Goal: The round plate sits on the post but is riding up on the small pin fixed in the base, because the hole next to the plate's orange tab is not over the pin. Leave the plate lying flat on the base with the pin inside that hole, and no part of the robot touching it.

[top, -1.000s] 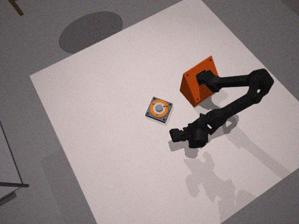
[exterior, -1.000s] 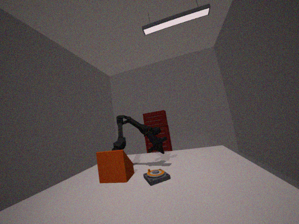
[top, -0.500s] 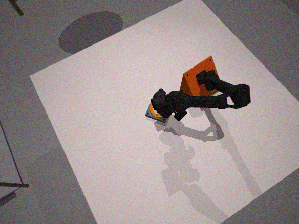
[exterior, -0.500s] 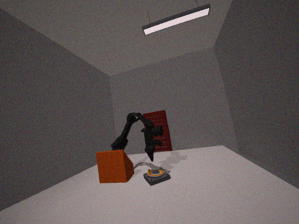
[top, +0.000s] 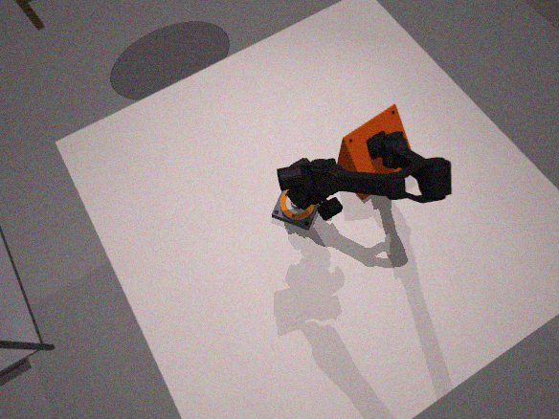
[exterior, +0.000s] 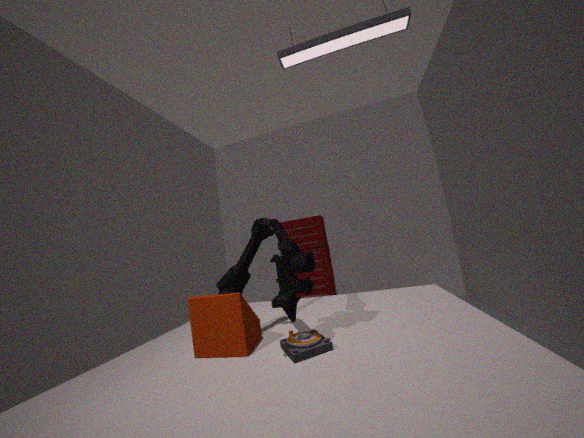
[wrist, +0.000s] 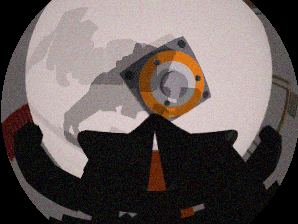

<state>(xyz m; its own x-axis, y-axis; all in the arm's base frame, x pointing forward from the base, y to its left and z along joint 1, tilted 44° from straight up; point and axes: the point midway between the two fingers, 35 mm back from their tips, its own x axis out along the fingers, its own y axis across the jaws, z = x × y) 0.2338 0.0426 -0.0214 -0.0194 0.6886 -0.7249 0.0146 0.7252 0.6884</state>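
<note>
My gripper tip is now 30 mm short of the square base, 30 mm to the left of it and 50 mm above it.
</note>
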